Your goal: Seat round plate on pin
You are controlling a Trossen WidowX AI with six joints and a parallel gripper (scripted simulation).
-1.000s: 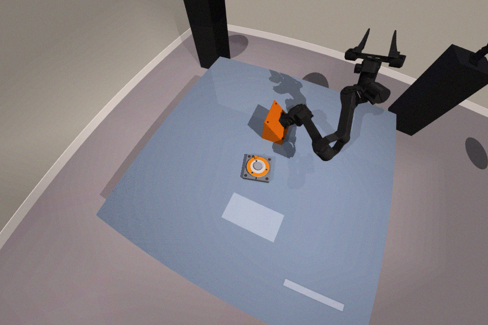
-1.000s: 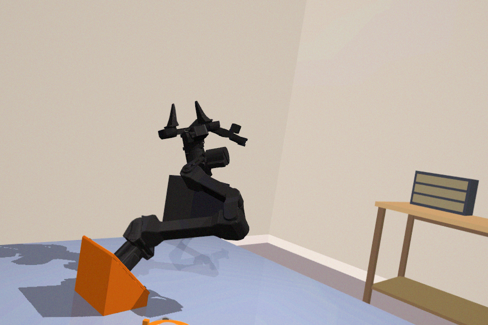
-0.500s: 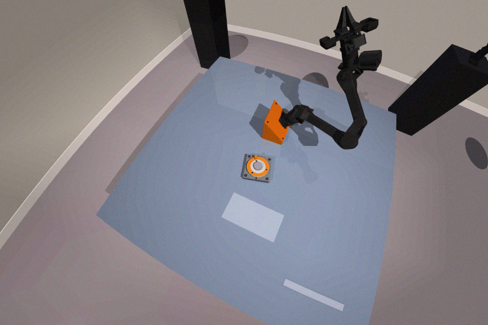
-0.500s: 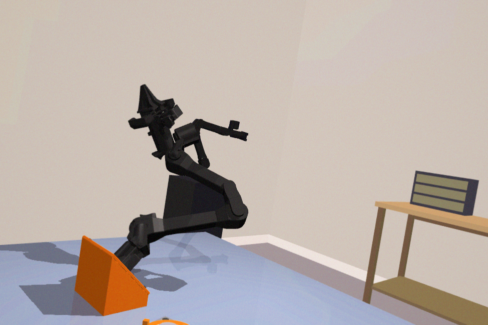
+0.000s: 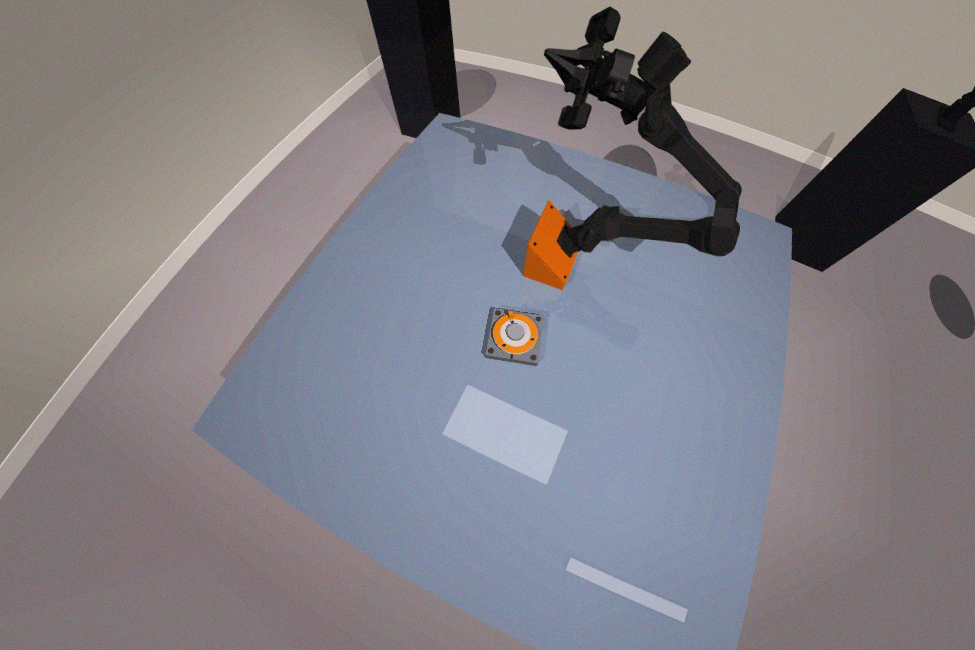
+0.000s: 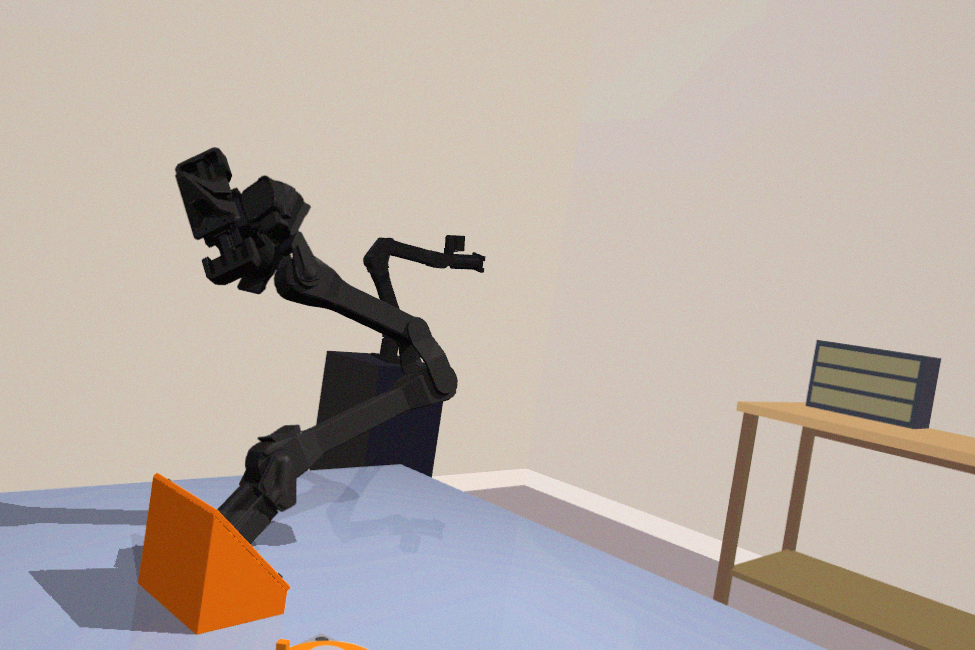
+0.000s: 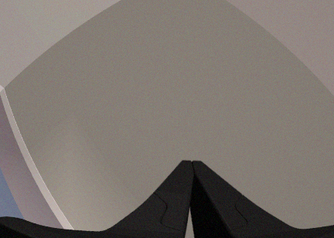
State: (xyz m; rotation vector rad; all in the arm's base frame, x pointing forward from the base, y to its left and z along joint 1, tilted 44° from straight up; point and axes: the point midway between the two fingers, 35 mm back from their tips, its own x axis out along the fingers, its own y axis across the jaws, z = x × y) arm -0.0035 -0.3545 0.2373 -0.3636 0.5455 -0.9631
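Right now my gripper tip is 470 mm above the grey square base, 280 mm short of it and 90 mm to the right of it.
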